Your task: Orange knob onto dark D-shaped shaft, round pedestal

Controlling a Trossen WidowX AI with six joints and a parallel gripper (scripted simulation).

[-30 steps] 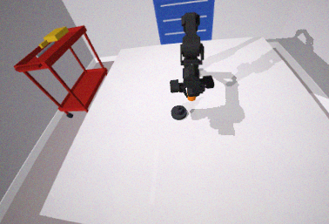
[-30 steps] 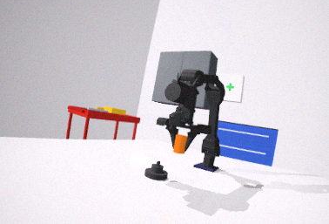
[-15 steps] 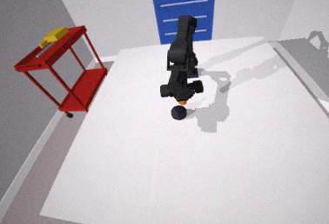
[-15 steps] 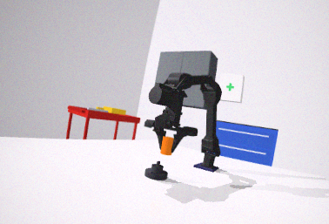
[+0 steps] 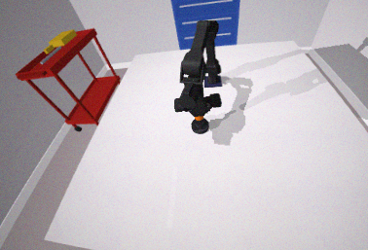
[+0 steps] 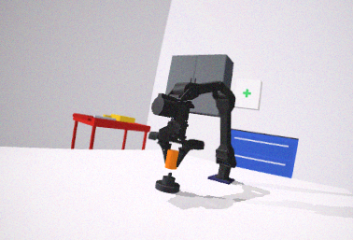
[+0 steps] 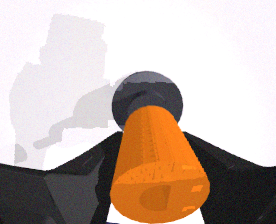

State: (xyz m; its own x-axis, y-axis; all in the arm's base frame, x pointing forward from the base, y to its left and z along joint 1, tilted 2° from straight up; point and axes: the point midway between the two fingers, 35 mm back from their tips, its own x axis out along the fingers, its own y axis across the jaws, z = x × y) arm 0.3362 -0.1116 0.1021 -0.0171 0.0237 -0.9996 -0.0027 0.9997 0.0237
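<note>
My gripper tip is 50 mm above the round dark pedestal. Also, from my gripper tip: orange knob: 20 mm above.
</note>
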